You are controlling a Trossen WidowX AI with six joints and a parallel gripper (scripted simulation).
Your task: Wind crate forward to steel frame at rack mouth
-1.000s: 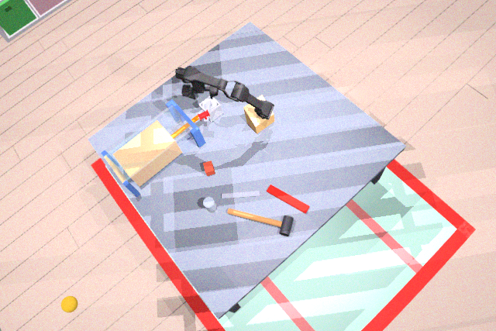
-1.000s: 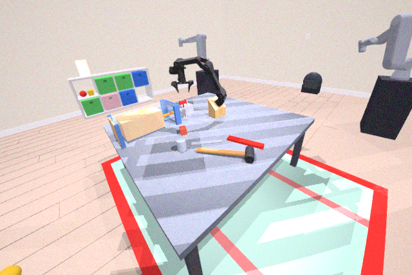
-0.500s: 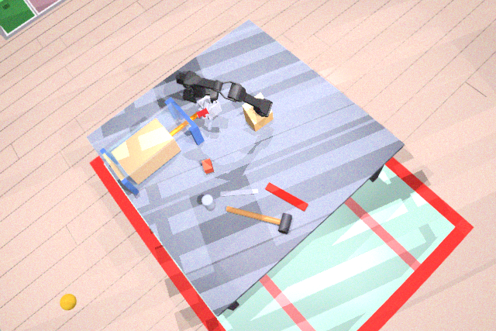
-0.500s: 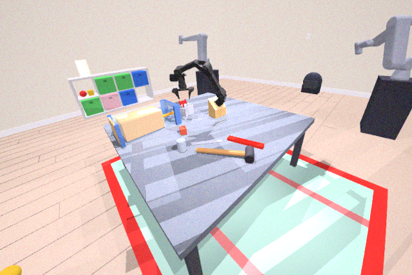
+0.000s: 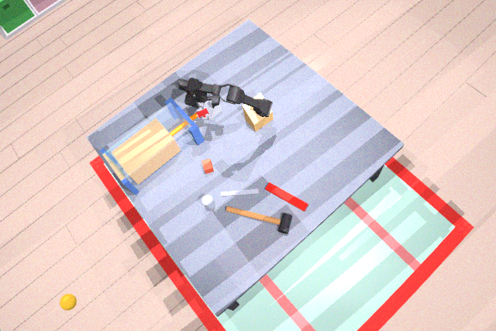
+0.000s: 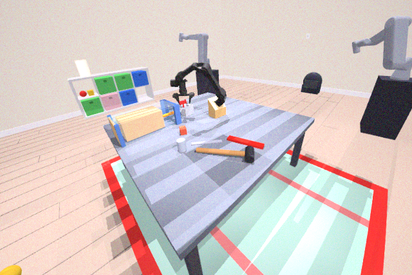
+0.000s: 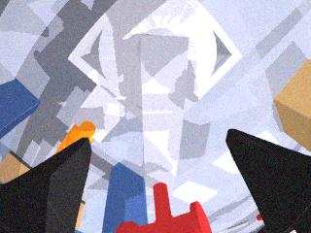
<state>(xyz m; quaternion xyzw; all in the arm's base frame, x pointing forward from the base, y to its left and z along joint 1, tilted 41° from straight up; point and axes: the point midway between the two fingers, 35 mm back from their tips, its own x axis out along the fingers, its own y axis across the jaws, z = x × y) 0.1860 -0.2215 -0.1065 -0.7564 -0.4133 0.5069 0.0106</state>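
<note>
Right now the white crank handle is 10 mm ahead of my gripper tip and 10 mm to the left of it. From my gripper tip the other things lie so: white bar (210 mm ahead, 450 mm to the left, 110 mm below); then red knob (40 mm ahead, 30 mm to the left, 20 mm above); then white winch (60 mm behind, 40 mm to the right, 80 mm below).
</note>
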